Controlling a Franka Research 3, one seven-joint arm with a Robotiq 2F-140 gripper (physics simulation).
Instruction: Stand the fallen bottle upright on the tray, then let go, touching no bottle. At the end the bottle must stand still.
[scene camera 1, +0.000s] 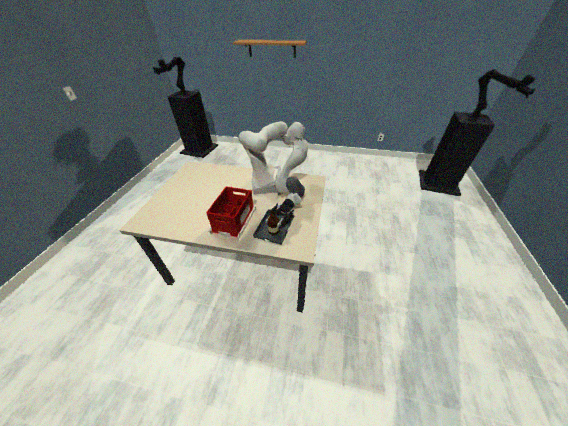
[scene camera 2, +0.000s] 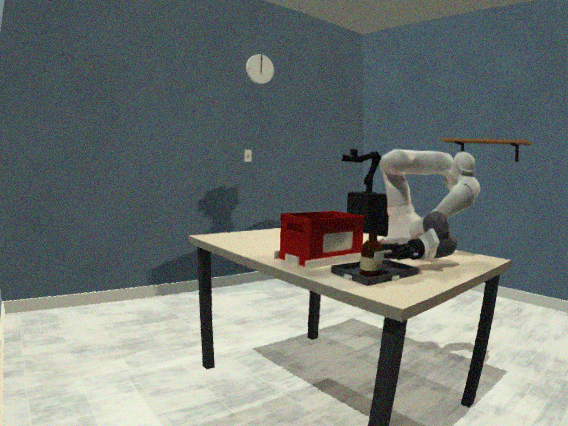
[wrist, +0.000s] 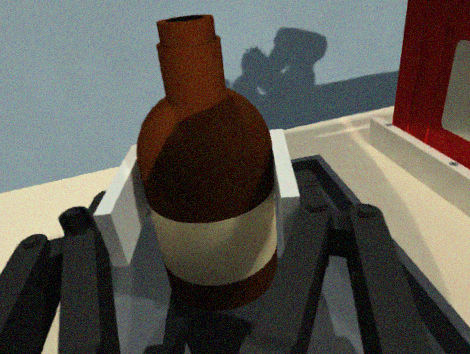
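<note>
The brown bottle (scene camera 1: 273, 223) (scene camera 2: 370, 260) (wrist: 207, 175) with a cream label is upright, or nearly so, over the dark tray (scene camera 1: 277, 240) (scene camera 2: 345, 272) (wrist: 337, 182). In scene camera 2 its base appears at the tray's floor; whether it bears fully on it I cannot tell. My gripper (scene camera 2: 379, 254) (wrist: 209, 159) is shut on the bottle, with one pale finger pad on each side of its body, around the shoulder and upper label. The gripper reaches in low and nearly level from the arm's side. The bottle's far side is hidden.
A red crate (scene camera 1: 229, 212) (scene camera 2: 321, 239) (wrist: 425, 75) stands beside the tray, with a pale strip (scene camera 2: 325, 260) (wrist: 415, 145) along its base. The table (scene camera 1: 180, 200) (scene camera 2: 240, 245) has its front edge close to the tray. Two black pedestals with dark arms stand behind.
</note>
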